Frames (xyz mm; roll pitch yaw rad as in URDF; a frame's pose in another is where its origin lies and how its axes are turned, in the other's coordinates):
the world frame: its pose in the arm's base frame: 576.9 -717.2 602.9 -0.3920 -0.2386 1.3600
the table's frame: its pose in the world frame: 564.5 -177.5 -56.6 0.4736 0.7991 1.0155
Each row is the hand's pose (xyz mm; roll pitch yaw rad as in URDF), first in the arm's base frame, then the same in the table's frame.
Working: the arm's base frame: its pose in the table's frame: 850.3 807.6 22.2 0.8415 0.3896 -1.7326

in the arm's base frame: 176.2 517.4 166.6 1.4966 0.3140 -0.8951
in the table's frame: 1011.3 424.9 414.9 1.8680 1.1896 -2.5224
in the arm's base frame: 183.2 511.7 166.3 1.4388 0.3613 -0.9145
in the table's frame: 1007.0 420.8 408.1 1.8174 1.2403 -2.5216
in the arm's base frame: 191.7 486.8 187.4 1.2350 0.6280 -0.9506
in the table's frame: 974.1 419.9 400.7 2.4010 1.4708 -1.7397
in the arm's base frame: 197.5 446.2 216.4 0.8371 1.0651 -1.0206
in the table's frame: 925.8 426.6 388.4 -2.3988 1.1688 0.1075
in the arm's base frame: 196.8 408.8 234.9 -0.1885 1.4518 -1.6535
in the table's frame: 888.7 439.3 374.3 -2.6845 0.7614 0.2563
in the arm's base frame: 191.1 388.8 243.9 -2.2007 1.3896 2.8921
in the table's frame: 870.3 451.0 368.2 -2.9318 0.5344 0.3188
